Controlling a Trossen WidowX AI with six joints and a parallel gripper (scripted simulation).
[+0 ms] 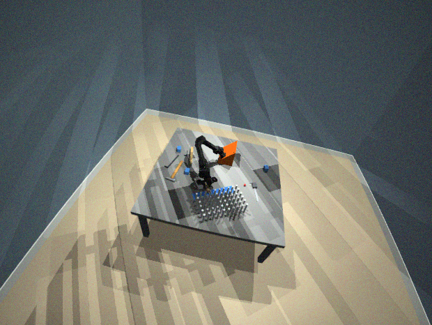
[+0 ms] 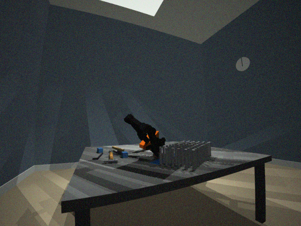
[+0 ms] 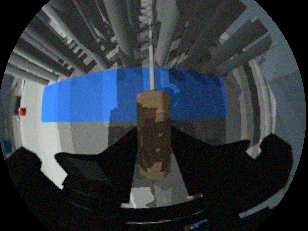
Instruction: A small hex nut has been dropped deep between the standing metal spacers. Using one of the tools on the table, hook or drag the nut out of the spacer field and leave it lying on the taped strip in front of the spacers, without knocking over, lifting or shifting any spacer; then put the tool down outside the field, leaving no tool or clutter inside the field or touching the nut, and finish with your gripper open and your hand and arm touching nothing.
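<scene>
Now: gripper tip 70 mm to the right of the blue taped strip, 20 mm short of it and 10 mm above it. Round my gripper tip: hook tool (90 mm ahead, 50 mm to the left); then red thing (360 mm to the left, 140 mm behind).
</scene>
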